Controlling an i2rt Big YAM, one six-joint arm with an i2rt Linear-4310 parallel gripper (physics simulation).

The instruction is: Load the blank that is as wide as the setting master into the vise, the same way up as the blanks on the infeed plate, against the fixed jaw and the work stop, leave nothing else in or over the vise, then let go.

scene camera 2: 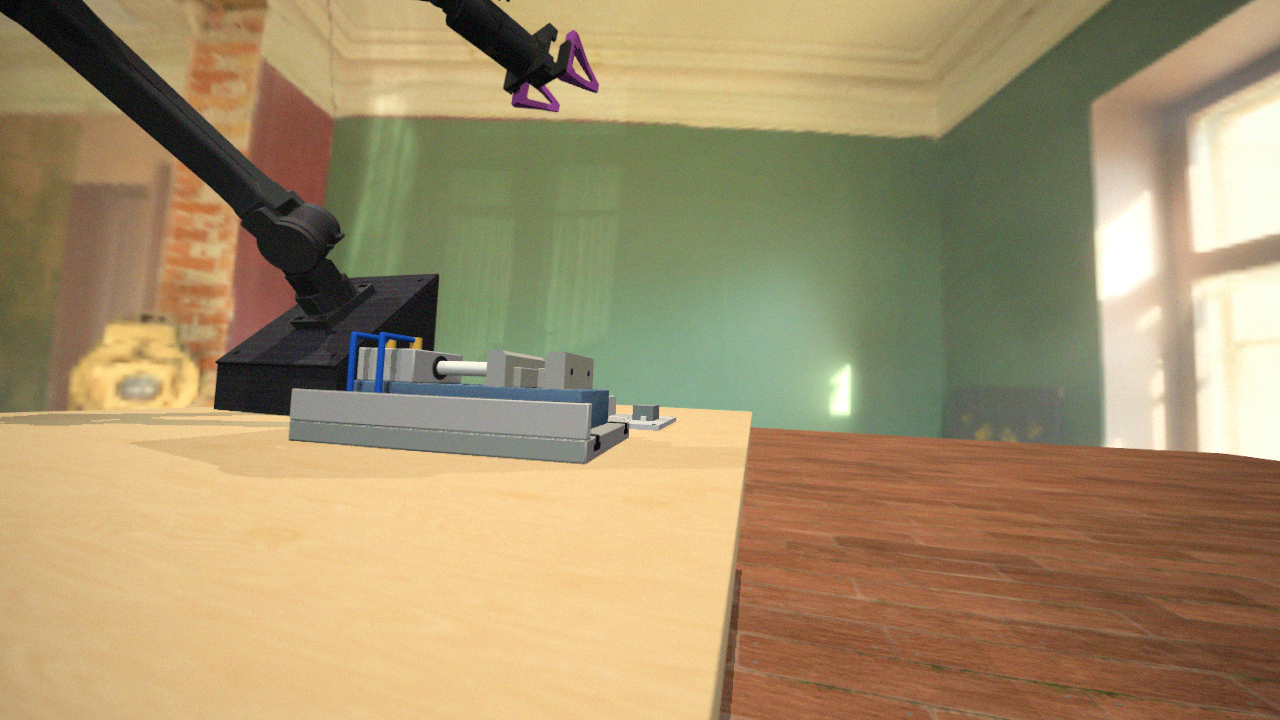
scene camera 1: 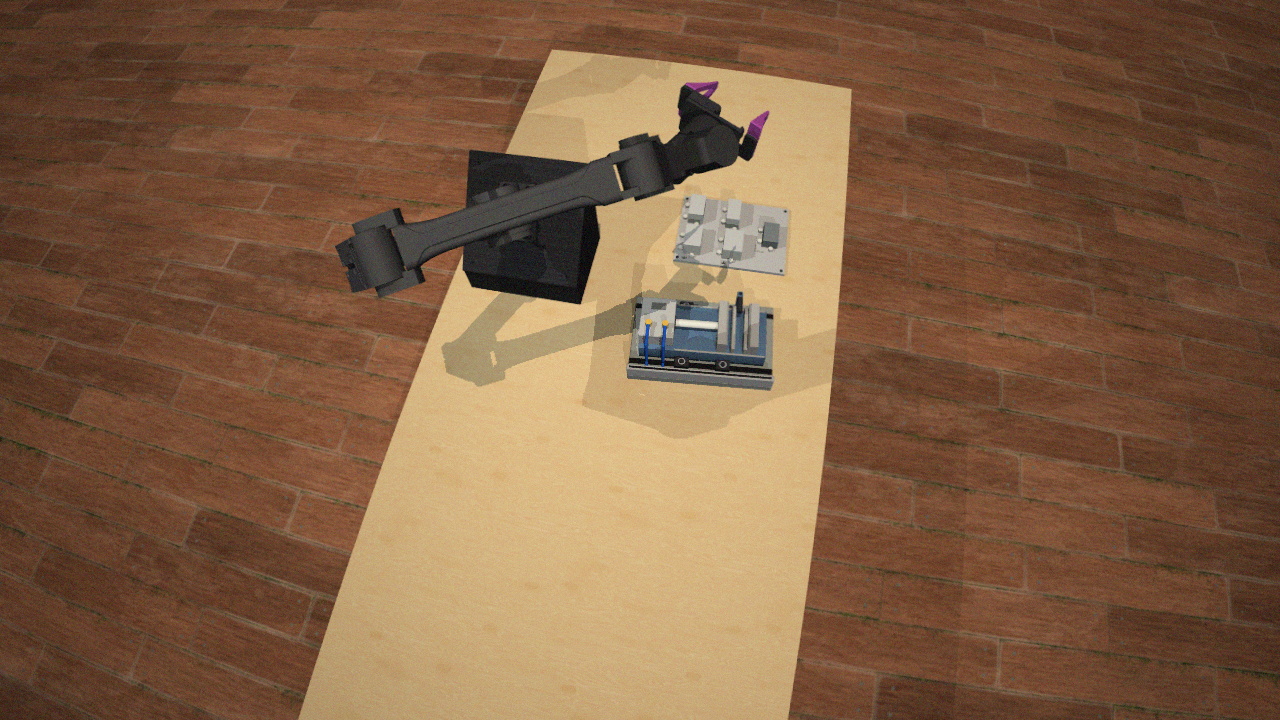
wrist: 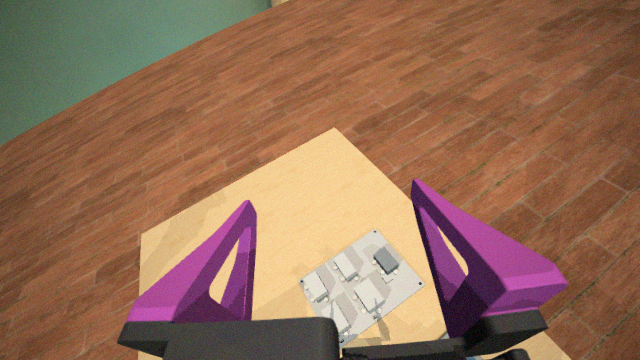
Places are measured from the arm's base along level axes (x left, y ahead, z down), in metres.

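Where they show: gripper, fingertip midpoint: [scene camera 2: 577, 99] [scene camera 1: 742, 98] [wrist: 330, 196]; arm's base, link origin: [scene camera 2: 337, 308].
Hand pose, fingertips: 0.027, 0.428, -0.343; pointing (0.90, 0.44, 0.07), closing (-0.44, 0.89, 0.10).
Each offset is from my fingertips to the top centre of the thing, as dx, dy, dz. "spot": to the spot under its first point. Level surfaces: height alone.
My gripper [scene camera 1: 741, 99] [scene camera 2: 576, 99] [wrist: 330, 196] is open and empty, high above the table beyond the infeed plate. The pale infeed plate {+0.119, +0.017, +0.515} [scene camera 1: 760, 264] [wrist: 407, 280] bears several light-grey blanks, such as one blank {+0.074, +0.021, +0.480} [scene camera 1: 732, 243] [wrist: 369, 296], and a separate dark-grey block {+0.121, +0.105, +0.491} [scene camera 1: 769, 234] [scene camera 2: 645, 411] [wrist: 386, 260]. The blue vise {-0.179, -0.012, +0.424} [scene camera 1: 698, 344] [scene camera 2: 597, 407] has a moving jaw [scene camera 1: 724, 326] [scene camera 2: 505, 368] and an end jaw [scene camera 1: 754, 326] [scene camera 2: 569, 370]. A black upright piece {spot: -0.124, +0.052, +0.427} [scene camera 1: 739, 304] stands at the jaw gap. A small grey piece {spot: -0.205, +0.055, +0.453} [scene camera 2: 526, 377] shows between the jaws; whether it is a separate part is unclear.
The vise sits on a grey slotted base {spot: -0.274, -0.006, +0.496} [scene camera 1: 698, 379] [scene camera 2: 438, 416]. Blue hoses {spot: -0.255, -0.116, +0.414} [scene camera 1: 646, 344] [scene camera 2: 381, 362] rise at its end away from the jaws. The black arm pedestal [scene camera 1: 528, 268] [scene camera 2: 277, 385] stands on the table {dz +0.524} [scene camera 1: 572, 537] [scene camera 2: 358, 573], left of the plate in scene camera 1.
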